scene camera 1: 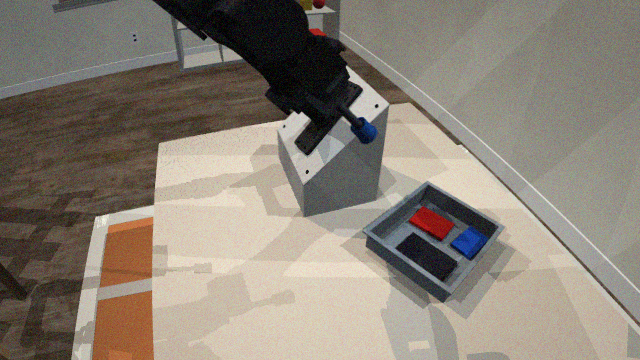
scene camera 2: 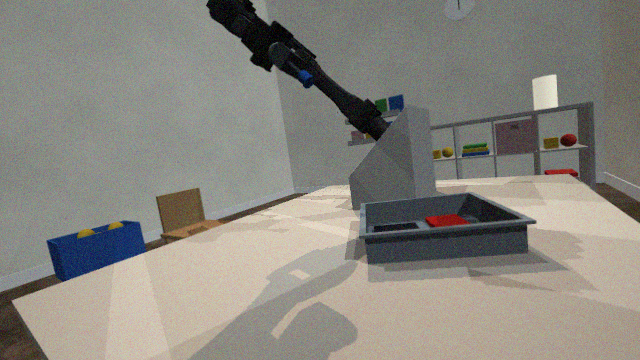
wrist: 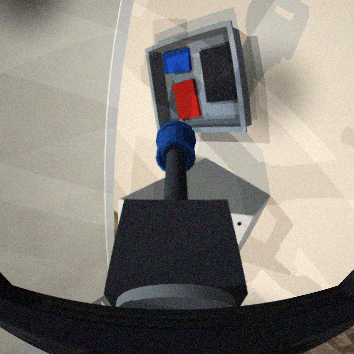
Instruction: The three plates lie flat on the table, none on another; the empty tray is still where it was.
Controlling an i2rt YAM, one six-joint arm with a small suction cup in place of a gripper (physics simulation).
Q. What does the black plate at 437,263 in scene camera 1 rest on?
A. A grey tray.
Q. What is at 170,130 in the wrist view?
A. The suction cup.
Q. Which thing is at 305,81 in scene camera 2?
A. The suction cup.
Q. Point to a red plate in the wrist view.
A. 185,93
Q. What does the blue plate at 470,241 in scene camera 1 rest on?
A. A grey tray.
